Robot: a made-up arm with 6 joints.
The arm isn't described. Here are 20 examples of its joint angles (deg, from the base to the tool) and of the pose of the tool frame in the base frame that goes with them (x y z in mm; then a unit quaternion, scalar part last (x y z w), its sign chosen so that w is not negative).
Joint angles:
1: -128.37 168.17 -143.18 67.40 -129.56 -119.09
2: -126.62 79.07 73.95 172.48 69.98 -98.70
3: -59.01 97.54 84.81 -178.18 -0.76 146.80
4: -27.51 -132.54 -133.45 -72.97 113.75 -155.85
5: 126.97 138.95 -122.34 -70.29 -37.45 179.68
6: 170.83 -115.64 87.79 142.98 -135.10 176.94
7: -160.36 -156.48 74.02 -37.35 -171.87 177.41
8: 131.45 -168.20 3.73 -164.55 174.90 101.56
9: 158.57 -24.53 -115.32 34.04 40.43 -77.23
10: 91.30 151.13 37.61 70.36 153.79 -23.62
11: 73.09 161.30 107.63 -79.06 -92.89 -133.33
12: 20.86 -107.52 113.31 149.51 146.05 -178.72
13: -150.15 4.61 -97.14 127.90 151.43 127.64
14: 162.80 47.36 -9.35 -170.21 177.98 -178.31
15: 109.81 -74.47 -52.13 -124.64 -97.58 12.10
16: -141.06 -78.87 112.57 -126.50 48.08 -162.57
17: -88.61 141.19 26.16 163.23 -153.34 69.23
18: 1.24 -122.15 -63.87 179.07 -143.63 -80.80
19: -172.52 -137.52 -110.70 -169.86 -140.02 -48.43
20: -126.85 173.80 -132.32 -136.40 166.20 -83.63
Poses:
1: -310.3 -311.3 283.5 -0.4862 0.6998 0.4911 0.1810
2: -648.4 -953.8 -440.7 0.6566 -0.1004 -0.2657 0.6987
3: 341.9 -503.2 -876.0 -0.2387 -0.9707 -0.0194 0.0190
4: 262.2 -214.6 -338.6 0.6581 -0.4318 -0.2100 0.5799
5: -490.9 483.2 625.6 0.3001 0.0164 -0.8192 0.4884
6: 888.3 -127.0 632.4 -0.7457 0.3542 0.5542 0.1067
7: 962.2 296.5 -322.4 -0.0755 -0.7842 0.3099 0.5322
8: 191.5 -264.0 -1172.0 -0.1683 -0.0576 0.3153 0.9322
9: 843.9 -413.8 99.2 0.7816 0.0826 0.4024 0.4695
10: -87.2 181.5 -1129.2 0.0116 -0.2126 -0.0066 0.9770
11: -332.1 -577.9 -465.8 -0.7527 -0.1663 0.5371 0.3424
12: -588.1 -151.9 765.7 -0.0970 -0.9375 0.0002 0.3341
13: 652.7 284.0 777.6 0.7162 0.3383 -0.5413 0.2822
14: -907.1 245.9 1228.6 0.9368 -0.0736 0.3343 0.0721
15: 336.2 -1317.5 -85.3 0.4701 -0.1161 -0.5689 0.6647
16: 102.9 130.2 1134.5 -0.0548 -0.3103 -0.6202 0.7184
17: 31.5 -527.0 -1070.6 -0.0814 0.3231 0.9427 0.0141
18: -543.9 21.1 -929.6 -0.2714 -0.2389 0.7215 0.5905
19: -241.9 -79.5 -647.2 -0.3973 0.7026 -0.2846 0.5172
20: -320.1 -451.4 118.3 -0.8975 -0.0323 -0.1989 0.3922
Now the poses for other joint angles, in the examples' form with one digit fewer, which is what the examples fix.
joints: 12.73 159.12 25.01 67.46 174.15 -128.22
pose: 161 83 -1165 0.004 0.050 0.998 0.024
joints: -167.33 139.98 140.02 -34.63 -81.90 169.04
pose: 475 4 -250 -0.188 0.924 -0.295 0.155
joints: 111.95 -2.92 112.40 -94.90 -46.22 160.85
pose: -431 751 524 0.509 -0.621 -0.509 0.310
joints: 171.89 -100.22 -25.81 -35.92 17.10 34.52
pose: 1436 -218 -476 -0.827 0.009 -0.561 0.031
